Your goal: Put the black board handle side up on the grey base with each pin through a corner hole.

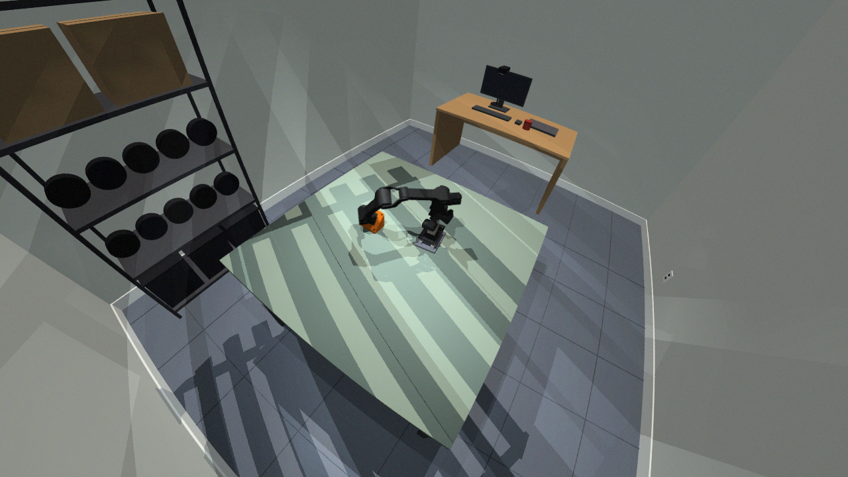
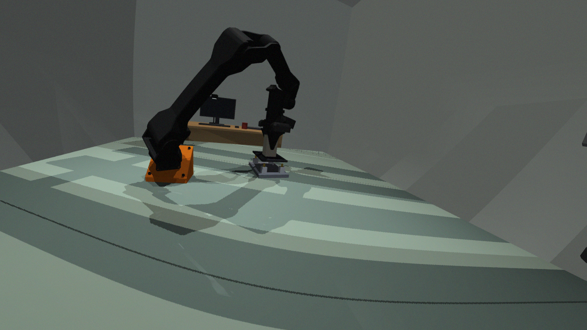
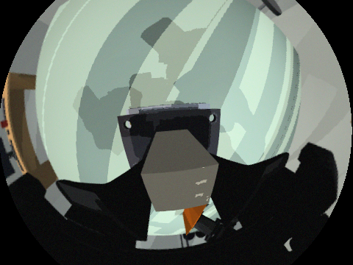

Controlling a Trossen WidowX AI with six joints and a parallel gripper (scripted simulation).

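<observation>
My gripper tip is 8 cm above the grey base. Round my gripper tip: black board 1 cm below.
</observation>
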